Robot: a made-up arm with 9 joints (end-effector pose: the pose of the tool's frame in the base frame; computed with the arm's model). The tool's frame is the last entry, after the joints. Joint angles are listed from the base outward.
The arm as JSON. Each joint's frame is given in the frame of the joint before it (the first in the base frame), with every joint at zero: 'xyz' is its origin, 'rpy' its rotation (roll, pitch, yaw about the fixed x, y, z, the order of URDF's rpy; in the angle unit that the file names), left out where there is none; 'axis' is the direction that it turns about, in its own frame. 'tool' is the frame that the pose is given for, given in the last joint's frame.
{
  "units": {
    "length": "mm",
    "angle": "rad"
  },
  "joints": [
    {
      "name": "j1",
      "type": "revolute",
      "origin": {
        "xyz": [
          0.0,
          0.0,
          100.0
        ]
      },
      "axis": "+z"
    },
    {
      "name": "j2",
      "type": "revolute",
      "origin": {
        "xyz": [
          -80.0,
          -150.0,
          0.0
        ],
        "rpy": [
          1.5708,
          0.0,
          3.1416
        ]
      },
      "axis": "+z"
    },
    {
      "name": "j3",
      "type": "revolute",
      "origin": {
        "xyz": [
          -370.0,
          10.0,
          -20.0
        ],
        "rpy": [
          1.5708,
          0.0,
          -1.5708
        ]
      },
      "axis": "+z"
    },
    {
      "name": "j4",
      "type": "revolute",
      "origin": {
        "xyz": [
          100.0,
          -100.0,
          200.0
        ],
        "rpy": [
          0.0,
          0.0,
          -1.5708
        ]
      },
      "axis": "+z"
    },
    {
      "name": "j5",
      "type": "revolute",
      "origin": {
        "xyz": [
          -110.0,
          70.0,
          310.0
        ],
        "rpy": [
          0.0,
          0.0,
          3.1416
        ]
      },
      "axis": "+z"
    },
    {
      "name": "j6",
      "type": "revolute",
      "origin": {
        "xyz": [
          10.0,
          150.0,
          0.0
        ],
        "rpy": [
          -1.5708,
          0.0,
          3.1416
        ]
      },
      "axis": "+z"
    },
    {
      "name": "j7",
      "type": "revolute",
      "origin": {
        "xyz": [
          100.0,
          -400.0,
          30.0
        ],
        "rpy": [
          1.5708,
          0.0,
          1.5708
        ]
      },
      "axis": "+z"
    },
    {
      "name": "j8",
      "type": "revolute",
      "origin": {
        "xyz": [
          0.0,
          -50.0,
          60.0
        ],
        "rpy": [
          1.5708,
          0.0,
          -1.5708
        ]
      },
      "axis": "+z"
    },
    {
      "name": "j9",
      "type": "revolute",
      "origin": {
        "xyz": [
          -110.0,
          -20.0,
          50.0
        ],
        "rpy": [
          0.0,
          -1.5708,
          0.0
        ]
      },
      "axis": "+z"
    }
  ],
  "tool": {
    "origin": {
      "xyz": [
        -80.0,
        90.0,
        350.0
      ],
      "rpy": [
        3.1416,
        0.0,
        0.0
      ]
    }
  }
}
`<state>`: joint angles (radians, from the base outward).
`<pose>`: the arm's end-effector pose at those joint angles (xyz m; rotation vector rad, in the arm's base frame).
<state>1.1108 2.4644 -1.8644 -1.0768 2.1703 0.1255 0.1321 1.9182 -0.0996</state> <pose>-0.4301 -0.8615 -0.8390 -0.4079 1.8320 -0.4788</pose>
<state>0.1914 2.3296 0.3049 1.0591 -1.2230 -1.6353 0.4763 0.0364 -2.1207</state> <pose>-0.9153 0.4614 -0.5528 2.4645 -0.9045 1.2483</pose>
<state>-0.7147 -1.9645 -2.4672 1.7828 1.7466 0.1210 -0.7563 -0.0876 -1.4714</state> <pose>-0.1403 0.0931 1.2178 -0.8981 -0.8031 1.6871</pose>
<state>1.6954 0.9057 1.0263 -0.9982 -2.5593 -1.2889 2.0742 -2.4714 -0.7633</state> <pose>-0.1249 0.6081 -0.9040 0.3043 1.8608 -1.1355</pose>
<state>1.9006 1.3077 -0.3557 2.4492 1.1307 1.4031 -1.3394 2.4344 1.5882</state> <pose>-0.5387 -0.0890 -0.9744 0.0459 0.6991 0.5163</pose>
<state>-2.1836 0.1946 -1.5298 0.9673 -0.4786 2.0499 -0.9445 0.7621 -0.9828</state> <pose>-0.8163 -0.4016 -0.0077 -1.2094 -0.7537 -2.6434</pose>
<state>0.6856 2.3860 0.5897 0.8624 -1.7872 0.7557 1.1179 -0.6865 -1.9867</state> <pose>0.0623 -1.0559 -0.9278 0.6031 -1.8206 -1.9053</pose>
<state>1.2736 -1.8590 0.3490 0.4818 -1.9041 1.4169 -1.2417 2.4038 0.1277</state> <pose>-0.1231 -1.0336 1.0518 -2.1774 -0.0354 -0.2609</pose>
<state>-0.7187 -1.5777 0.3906 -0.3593 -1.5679 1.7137 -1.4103 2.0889 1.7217</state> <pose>-0.4680 0.4994 1.0487 2.5558 -0.9336 0.8426</pose>
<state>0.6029 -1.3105 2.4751 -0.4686 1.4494 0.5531 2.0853 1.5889 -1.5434</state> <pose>0.3089 0.1846 1.3531 2.0443 -1.5389 -1.6085</pose>
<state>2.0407 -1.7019 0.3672 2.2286 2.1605 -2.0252 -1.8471 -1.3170 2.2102</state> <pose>0.0208 0.2154 1.4502 1.0164 2.8580 0.0067</pose>
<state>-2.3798 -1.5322 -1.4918 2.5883 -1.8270 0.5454 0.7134 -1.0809 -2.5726</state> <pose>0.0748 1.0581 1.2957 -0.1839 1.7595 -2.0349</pose>
